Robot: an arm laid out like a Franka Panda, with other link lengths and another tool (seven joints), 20 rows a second.
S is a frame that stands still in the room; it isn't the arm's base.
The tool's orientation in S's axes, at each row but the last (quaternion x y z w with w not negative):
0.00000 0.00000 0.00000 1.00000
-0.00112 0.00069 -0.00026 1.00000
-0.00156 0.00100 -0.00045 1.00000
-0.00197 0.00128 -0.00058 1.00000
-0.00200 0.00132 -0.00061 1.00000
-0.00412 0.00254 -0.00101 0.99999
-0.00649 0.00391 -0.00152 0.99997
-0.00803 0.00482 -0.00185 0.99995
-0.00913 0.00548 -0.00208 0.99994
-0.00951 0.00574 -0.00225 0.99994
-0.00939 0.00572 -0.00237 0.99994
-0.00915 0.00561 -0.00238 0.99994
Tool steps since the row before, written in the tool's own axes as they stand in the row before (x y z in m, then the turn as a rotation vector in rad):
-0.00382 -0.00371 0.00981 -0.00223 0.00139 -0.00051
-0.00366 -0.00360 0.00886 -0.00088 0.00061 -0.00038
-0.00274 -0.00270 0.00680 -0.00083 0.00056 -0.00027
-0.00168 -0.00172 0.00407 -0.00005 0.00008 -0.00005
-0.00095 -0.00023 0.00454 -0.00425 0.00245 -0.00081
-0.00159 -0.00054 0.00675 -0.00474 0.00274 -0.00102
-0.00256 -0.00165 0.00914 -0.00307 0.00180 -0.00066
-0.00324 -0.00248 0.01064 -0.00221 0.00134 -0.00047
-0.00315 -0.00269 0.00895 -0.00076 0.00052 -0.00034
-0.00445 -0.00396 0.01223 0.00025 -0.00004 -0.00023
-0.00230 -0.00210 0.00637 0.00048 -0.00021 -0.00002
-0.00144 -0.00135 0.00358 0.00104 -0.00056 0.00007
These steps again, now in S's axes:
-0.00382 -0.00371 0.00981 -0.00223 0.00139 -0.00051
-0.00365 -0.00358 0.00887 -0.00088 0.00061 -0.00038
-0.00273 -0.00268 0.00681 -0.00083 0.00056 -0.00027
-0.00167 -0.00170 0.00408 -0.00005 0.00008 -0.00005
-0.00094 -0.00021 0.00454 -0.00425 0.00245 -0.00081
-0.00156 -0.00048 0.00676 -0.00474 0.00274 -0.00102
-0.00249 -0.00152 0.00918 -0.00307 0.00180 -0.00066
-0.00315 -0.00230 0.01071 -0.00221 0.00134 -0.00047
-0.00306 -0.00251 0.00903 -0.00076 0.00052 -0.00034
-0.00433 -0.00371 0.01235 0.00025 -0.00005 -0.00023
-0.00224 -0.00197 0.00643 0.00048 -0.00021 -0.00002
-0.00141 -0.00128 0.00362 0.00104 -0.00056 0.00007

